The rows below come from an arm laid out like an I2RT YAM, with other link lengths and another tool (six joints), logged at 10 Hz.
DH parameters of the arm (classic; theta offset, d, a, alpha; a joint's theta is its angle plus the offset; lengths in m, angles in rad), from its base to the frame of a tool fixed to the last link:
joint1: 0 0.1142 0.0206 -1.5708
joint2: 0 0 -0.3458 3.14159
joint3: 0.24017 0 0.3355 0
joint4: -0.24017 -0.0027 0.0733 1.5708
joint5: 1.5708 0.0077 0 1.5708
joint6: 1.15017 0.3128 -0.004 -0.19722
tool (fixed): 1.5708 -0.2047 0 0
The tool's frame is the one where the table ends.
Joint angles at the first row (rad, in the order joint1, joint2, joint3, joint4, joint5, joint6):
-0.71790 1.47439 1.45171 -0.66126 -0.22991 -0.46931
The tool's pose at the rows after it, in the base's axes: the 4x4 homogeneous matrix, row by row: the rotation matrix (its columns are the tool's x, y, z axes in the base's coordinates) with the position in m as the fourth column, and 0 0 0 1 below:
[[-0.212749 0.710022 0.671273 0.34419], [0.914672 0.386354 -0.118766 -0.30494], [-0.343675 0.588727 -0.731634 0.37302], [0 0 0 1]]
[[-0.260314 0.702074 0.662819 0.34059], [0.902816 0.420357 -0.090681 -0.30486], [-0.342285 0.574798 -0.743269 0.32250], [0 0 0 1]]
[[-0.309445 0.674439 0.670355 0.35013], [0.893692 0.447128 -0.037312 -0.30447], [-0.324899 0.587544 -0.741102 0.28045], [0 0 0 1]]
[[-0.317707 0.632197 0.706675 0.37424], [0.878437 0.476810 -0.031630 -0.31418], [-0.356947 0.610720 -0.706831 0.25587], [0 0 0 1]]
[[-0.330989 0.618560 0.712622 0.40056], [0.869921 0.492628 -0.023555 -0.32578], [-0.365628 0.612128 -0.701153 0.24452], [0 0 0 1]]
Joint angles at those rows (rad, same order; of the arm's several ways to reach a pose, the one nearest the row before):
-0.74991 1.42056 1.24960 -0.56784 -0.26374 -0.49691
-0.76843 1.42048 1.10662 -0.45158 -0.30057 -0.55361
-0.76853 1.46470 1.02353 -0.34403 -0.35423 -0.58138
-0.75334 1.54730 1.00015 -0.18754 -0.37736 -0.57540
-0.73479 1.63648 1.05050 -0.13819 -0.37726 -0.57525

